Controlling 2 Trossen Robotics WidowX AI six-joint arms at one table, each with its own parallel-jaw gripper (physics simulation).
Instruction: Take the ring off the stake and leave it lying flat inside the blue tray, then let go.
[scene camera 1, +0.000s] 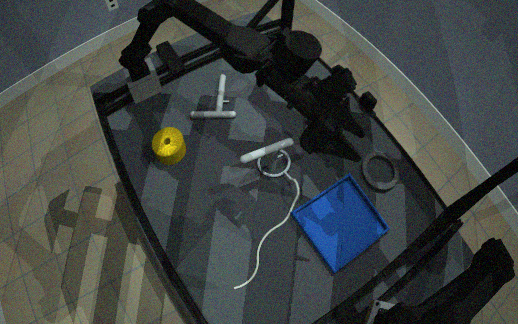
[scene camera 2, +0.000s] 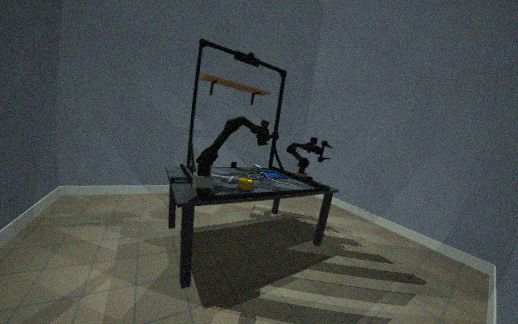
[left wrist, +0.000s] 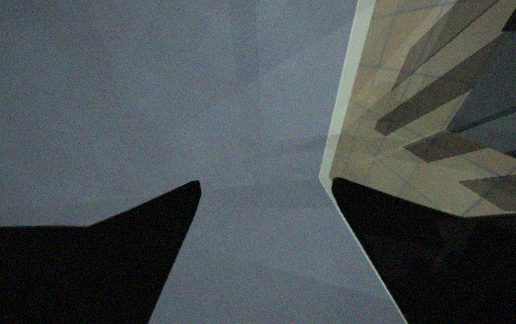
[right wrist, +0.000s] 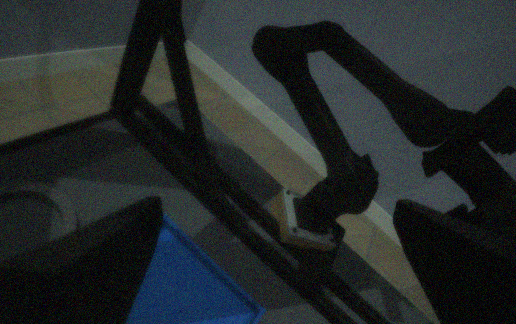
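Yellow spool (scene camera 1: 168, 144) on the table. Yellow spool out of frame in the left wrist view. Yellow spool out of frame in the right wrist view. Blue tray (scene camera 1: 341, 222), also (right wrist: 181, 275). My left gripper (left wrist: 266, 185) open, holding nothing. My right gripper (scene camera 1: 362, 147), also (right wrist: 280, 210), open, holding nothing.
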